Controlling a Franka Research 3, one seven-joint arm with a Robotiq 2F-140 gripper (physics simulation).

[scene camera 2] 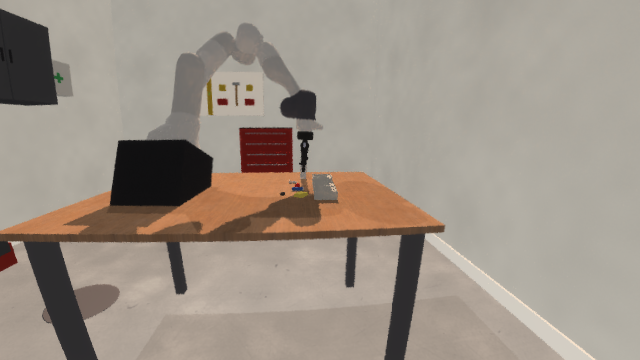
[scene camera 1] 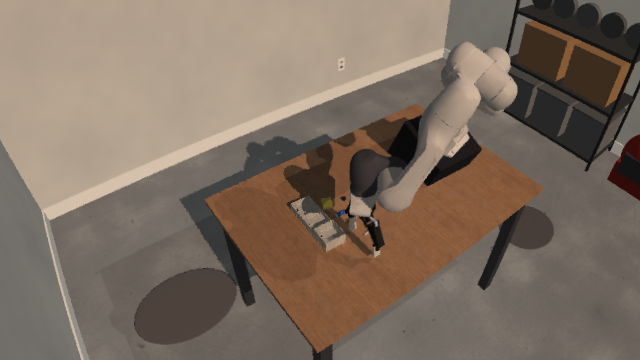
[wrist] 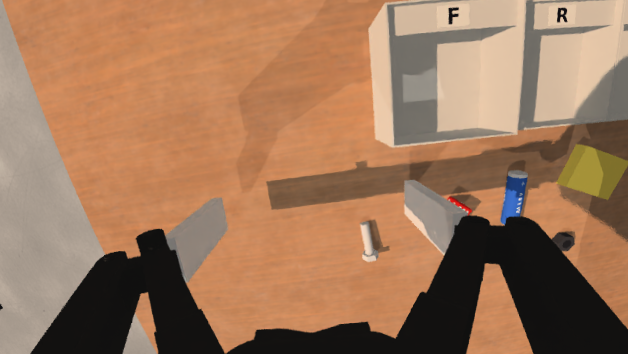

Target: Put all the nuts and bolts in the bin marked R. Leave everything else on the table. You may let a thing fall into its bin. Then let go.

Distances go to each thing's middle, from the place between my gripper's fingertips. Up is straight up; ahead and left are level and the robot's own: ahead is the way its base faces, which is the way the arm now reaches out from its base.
Right now my hand is 17 cm to the left of the blue battery (wrist: 516, 182), 4 cm past it and 2 cm above it. The rest, counted from my hand: grey three-part bin tray (scene camera 1: 327, 233) 19 cm to the right, 7 cm ahead, 1 cm below.
